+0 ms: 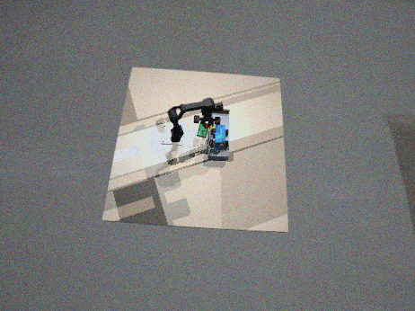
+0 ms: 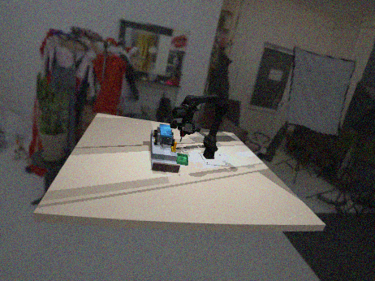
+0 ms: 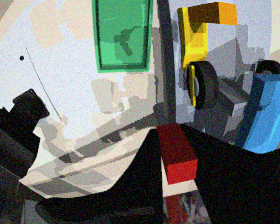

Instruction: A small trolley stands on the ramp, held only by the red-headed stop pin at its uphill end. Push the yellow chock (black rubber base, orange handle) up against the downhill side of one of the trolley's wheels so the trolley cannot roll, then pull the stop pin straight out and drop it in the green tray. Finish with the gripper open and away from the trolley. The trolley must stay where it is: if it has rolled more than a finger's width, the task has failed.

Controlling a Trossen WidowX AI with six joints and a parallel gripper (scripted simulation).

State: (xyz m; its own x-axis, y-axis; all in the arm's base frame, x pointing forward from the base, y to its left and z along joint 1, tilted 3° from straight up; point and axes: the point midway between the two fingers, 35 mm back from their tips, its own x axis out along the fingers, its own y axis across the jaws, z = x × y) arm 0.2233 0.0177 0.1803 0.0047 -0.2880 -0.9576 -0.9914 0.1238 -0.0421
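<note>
The green tray lies 15 cm below my gripper tip, 5 cm to the left of it and 2 cm behind it. From my gripper tip the other things lie so: blue trolley (10 cm ahead, 6 cm to the right, 3 cm below); then yellow chock (6 cm below, 5 cm ahead, 4 cm to the left); then red-headed stop pin (right at my gripper tip).
</note>
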